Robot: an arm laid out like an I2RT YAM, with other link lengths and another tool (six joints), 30 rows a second.
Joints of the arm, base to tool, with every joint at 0 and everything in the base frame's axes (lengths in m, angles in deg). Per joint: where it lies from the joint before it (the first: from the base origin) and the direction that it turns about. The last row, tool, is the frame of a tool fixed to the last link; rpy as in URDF.
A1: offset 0 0 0.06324 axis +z
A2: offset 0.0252 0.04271 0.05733 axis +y
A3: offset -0.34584 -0.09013 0 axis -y
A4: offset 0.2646 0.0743 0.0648 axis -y
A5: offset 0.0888 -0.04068 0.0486 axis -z
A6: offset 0.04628 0 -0.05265 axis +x
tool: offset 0.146 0.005 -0.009 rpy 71.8 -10.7 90
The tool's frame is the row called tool.
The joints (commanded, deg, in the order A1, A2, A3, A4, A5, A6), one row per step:
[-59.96 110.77 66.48 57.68 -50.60 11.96]
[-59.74 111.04 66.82 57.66 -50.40 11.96]
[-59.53 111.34 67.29 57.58 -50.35 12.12]
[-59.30 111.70 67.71 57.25 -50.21 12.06]
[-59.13 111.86 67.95 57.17 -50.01 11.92]
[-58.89 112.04 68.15 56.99 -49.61 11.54]
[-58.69 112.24 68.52 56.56 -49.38 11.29]
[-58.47 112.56 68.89 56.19 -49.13 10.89]
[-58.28 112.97 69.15 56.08 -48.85 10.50]
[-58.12 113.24 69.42 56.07 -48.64 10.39]
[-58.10 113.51 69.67 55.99 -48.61 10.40]
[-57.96 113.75 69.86 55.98 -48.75 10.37]
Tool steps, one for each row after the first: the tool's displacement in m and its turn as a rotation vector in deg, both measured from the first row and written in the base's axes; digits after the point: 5 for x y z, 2 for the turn. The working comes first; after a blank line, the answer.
Tool pose at each row, in the base's axes (x y z in m, rotation vector in deg; the steps are taken from these numbers as rounded here):
[0.41338 -0.43703 0.34167 59.71 37.07 80.33]
[0.41580 -0.43753 0.34168 59.64 37.05 80.37]
[0.41841 -0.43790 0.34209 59.61 37.05 80.60]
[0.42129 -0.43869 0.34066 59.83 37.07 80.71]
[0.42306 -0.43905 0.34074 59.74 37.10 80.63]
[0.42531 -0.43963 0.34005 59.68 37.14 80.34]
[0.42761 -0.44037 0.33947 59.79 37.19 80.23]
[0.43028 -0.44140 0.33789 59.87 37.33 80.04]
[0.43270 -0.44271 0.33550 59.90 37.43 79.80]
[0.43463 -0.44349 0.33493 59.84 37.43 79.72]
[0.43556 -0.44471 0.33385 59.96 37.40 79.74]
[0.43737 -0.44424 0.33277 59.96 37.61 79.95]

[0.00242 -0.00050 0.00001 -0.02 -0.06 0.02]
[0.00503 -0.00087 0.00042 0.06 -0.14 0.21]
[0.00791 -0.00166 -0.00101 0.25 -0.02 0.30]
[0.00968 -0.00202 -0.00093 0.14 -0.04 0.25]
[0.01193 -0.00260 -0.00162 -0.05 0.02 0.04]
[0.01423 -0.00334 -0.00220 -0.04 0.14 -0.02]
[0.01690 -0.00437 -0.00378 -0.13 0.32 -0.10]
[0.01932 -0.00568 -0.00617 -0.26 0.46 -0.24]
[0.02125 -0.00646 -0.00674 -0.34 0.45 -0.30]
[0.02218 -0.00768 -0.00782 -0.24 0.50 -0.30]
[0.02399 -0.00721 -0.00890 -0.23 0.56 -0.03]

